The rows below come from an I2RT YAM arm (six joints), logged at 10 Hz.
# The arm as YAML. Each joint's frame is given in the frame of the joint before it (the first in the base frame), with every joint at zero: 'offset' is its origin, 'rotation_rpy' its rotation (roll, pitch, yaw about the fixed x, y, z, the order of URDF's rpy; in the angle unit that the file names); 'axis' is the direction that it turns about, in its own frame. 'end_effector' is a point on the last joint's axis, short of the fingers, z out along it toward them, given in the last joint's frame.
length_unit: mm
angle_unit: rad
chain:
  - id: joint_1
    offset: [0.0, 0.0, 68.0]
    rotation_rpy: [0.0, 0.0, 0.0]
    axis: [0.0, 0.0, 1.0]
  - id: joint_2
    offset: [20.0, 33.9, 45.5]
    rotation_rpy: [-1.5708, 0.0, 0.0]
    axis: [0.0, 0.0, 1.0]
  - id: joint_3
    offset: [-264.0, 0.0, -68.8]
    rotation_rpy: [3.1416, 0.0, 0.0]
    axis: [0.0, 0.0, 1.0]
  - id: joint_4
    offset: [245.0, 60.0, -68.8]
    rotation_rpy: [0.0, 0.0, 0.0]
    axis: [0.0, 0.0, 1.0]
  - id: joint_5
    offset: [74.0, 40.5, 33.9]
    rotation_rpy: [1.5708, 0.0, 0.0]
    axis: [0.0, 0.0, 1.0]
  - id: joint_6
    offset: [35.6, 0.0, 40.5]
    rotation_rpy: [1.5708, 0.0, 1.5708]
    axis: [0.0, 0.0, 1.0]
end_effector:
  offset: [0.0, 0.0, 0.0]
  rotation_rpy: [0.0, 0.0, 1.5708]
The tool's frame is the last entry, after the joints.
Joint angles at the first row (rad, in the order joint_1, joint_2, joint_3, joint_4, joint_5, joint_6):
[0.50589 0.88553 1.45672 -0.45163 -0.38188 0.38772]
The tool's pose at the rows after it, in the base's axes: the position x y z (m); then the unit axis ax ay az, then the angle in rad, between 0 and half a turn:
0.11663 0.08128 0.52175 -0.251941 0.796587 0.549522 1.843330
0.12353 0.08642 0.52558 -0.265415 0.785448 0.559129 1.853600
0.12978 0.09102 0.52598 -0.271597 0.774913 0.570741 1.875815
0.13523 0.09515 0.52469 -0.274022 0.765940 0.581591 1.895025
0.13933 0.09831 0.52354 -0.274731 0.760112 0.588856 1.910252
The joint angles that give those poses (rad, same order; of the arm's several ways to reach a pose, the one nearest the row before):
[0.50524 0.93091 1.50337 -0.44692 -0.42488 0.37241]
[0.50625 0.96334 1.52376 -0.42545 -0.45613 0.37399]
[0.50611 0.98566 1.52711 -0.40143 -0.48814 0.39010]
[0.50755 1.00068 1.51953 -0.37218 -0.51163 0.40884]
[0.50932 1.01225 1.51431 -0.35199 -0.52680 0.42325]

